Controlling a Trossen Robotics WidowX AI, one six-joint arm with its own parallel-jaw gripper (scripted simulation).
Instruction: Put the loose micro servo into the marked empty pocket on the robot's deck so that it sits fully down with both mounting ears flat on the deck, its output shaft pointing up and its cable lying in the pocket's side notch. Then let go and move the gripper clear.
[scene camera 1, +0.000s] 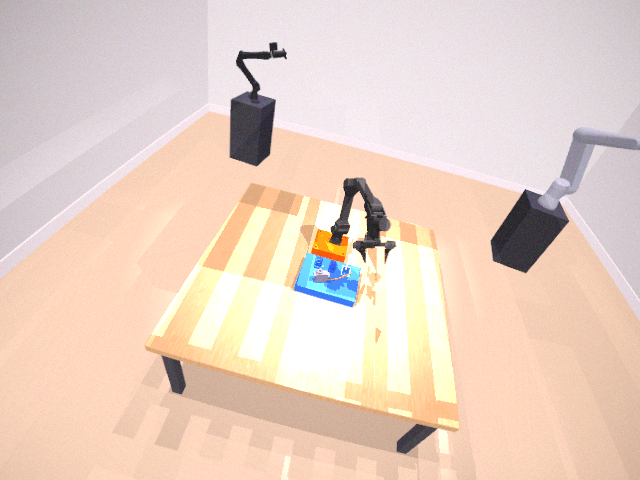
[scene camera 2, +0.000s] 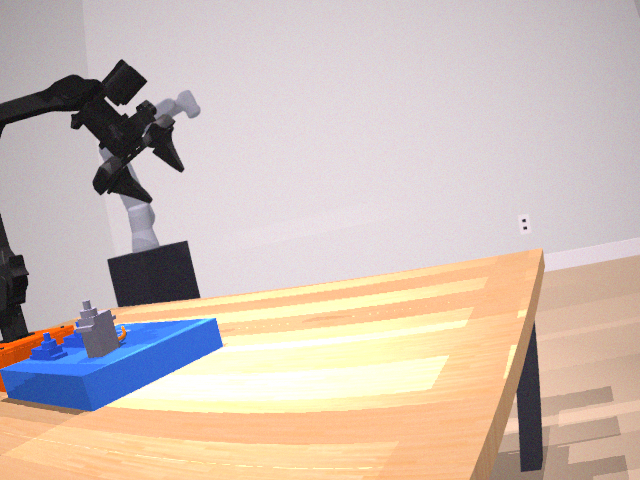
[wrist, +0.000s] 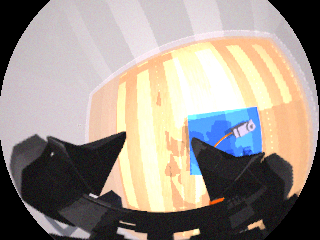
Labels:
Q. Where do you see my gripper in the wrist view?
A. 159, 138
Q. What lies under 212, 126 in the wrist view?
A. A blue deck.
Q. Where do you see my gripper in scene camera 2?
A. At 167, 185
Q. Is my gripper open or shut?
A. Open.

